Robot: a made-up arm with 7 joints.
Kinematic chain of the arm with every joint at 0, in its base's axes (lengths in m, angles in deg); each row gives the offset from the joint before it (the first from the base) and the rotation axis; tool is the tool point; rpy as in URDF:
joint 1: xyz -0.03 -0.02 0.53 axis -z
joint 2: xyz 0 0.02 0.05 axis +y
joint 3: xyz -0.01 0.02 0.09 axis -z
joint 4: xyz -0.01 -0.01 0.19 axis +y
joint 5: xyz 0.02 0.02 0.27 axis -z
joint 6: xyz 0 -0.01 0.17 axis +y
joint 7: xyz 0 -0.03 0.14 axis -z
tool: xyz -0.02 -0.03 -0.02 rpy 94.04 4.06 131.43
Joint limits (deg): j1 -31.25..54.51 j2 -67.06..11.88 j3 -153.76..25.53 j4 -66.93..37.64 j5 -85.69..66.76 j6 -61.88..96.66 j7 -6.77..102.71
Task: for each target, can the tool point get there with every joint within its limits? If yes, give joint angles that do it. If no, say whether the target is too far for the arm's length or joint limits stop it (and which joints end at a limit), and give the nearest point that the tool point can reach.
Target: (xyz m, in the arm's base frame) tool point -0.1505 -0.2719 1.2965
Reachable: yes | joints 47.33 -15.40 -131.64 -48.89 -29.81 6.75 73.56
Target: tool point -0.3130 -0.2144 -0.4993
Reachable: no: too far | nearest point -0.5127 -0.2982 0.2446 | short by 0.775 m
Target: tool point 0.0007 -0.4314 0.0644
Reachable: no: joint limits stop it (at a limit: joint 1, joint 2, joint 4, joint 6) | nearest point -0.3150 -0.4956 0.3487 | short by 0.430 m
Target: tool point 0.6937 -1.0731 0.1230
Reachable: no: too far | nearest point 0.2884 -0.4834 0.8670 | short by 1.032 m
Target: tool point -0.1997 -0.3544 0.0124
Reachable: no: joint limits stop it (at a limit: joint 1, joint 2, joint 4, joint 6, joint 7) | nearest point -0.4055 -0.4051 0.2824 | short by 0.343 m
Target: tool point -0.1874 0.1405 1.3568
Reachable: yes | joints -17.91 -5.65 -90.87 4.98 -21.80 69.45 58.25
